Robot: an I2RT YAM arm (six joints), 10 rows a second.
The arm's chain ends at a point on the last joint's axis. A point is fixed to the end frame.
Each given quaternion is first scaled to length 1.
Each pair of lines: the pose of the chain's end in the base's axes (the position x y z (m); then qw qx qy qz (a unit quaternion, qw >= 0)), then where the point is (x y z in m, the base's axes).
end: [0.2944, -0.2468, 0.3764, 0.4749, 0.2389, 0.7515, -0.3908]
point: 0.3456 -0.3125 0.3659
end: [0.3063, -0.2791, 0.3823, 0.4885, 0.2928, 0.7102, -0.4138]
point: 0.3505 -0.3503 0.3777
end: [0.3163, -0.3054, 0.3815, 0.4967, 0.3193, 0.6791, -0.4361]
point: 0.3554 -0.3796 0.3816
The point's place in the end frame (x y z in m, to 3 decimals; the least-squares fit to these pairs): -0.012 0.003 0.083
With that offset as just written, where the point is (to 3 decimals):
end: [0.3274, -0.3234, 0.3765, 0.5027, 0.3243, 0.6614, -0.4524]
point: 0.364 -0.399 0.380
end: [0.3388, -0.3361, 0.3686, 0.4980, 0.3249, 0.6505, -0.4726]
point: 0.373 -0.412 0.374
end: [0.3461, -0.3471, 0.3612, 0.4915, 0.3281, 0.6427, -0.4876]
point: 0.378 -0.424 0.368
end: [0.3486, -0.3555, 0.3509, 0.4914, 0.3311, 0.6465, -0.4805]
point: 0.381 -0.433 0.357
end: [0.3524, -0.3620, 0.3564, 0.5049, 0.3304, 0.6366, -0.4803]
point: 0.385 -0.439 0.365
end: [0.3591, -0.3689, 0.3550, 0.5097, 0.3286, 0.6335, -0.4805]
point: 0.392 -0.445 0.364
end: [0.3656, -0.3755, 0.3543, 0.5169, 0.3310, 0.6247, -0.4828]
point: 0.398 -0.452 0.365
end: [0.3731, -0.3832, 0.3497, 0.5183, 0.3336, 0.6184, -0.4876]
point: 0.405 -0.460 0.362
